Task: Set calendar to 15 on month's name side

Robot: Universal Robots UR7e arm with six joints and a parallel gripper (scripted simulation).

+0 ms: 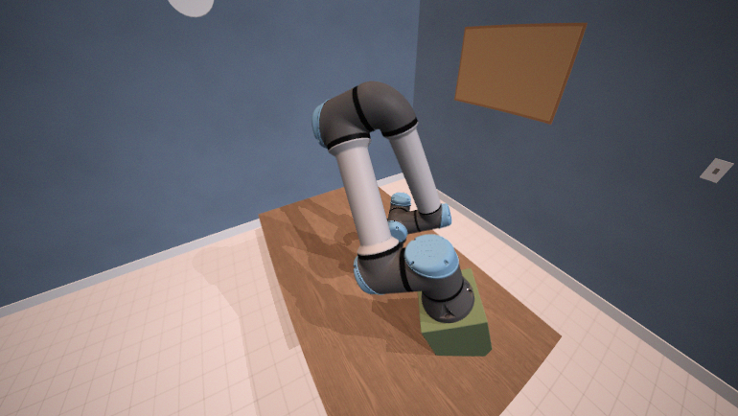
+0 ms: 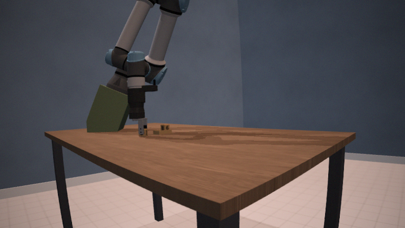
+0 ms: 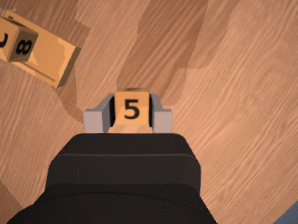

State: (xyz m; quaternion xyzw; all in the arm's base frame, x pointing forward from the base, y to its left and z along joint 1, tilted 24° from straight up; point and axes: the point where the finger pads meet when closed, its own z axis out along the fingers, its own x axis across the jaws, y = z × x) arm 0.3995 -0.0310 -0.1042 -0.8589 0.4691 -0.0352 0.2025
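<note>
My gripper is now 10 mm above the wooden cube. Round my hand: wooden tray 10 mm behind, 110 mm to the left, 20 mm below.
</note>
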